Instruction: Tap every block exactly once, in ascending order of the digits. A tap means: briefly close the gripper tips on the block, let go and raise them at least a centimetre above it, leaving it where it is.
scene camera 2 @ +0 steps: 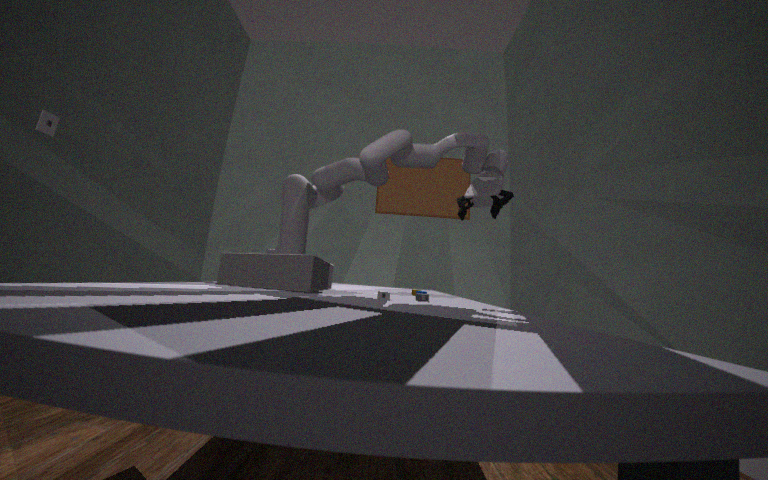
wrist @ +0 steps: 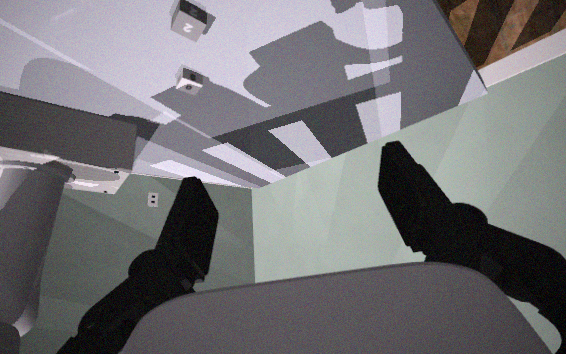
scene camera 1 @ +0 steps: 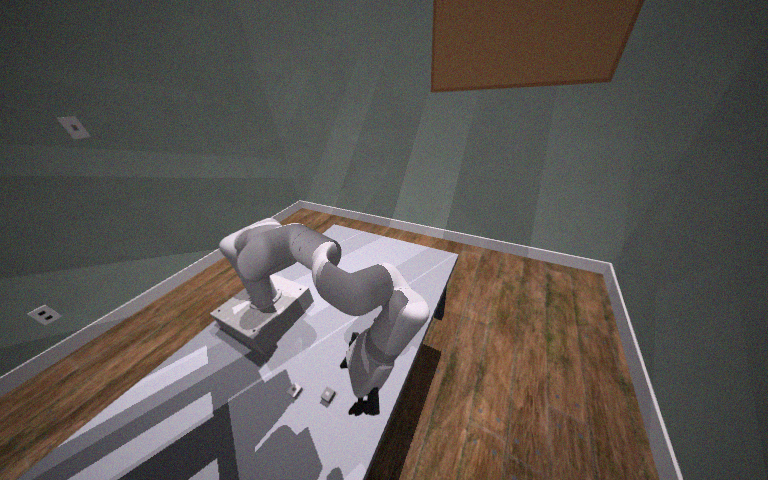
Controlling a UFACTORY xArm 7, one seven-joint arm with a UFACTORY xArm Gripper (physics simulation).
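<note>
My gripper is open and empty, tilted, and high above the table. A pale block shows a white 2 in the wrist view, near the top edge. A second pale block has small dark round marks that look like 0; it sits nearer the robot base. Both rest on the table, apart from each other and from the fingers. In scene camera 2, a small yellow piece and a blue piece show behind the block with the 2; their digits are not readable.
The robot base stands on the table beside the blocks. Strong striped shadows cross the tabletop. The table's edge runs just beyond the gripper in scene camera 1. An orange board hangs on the wall.
</note>
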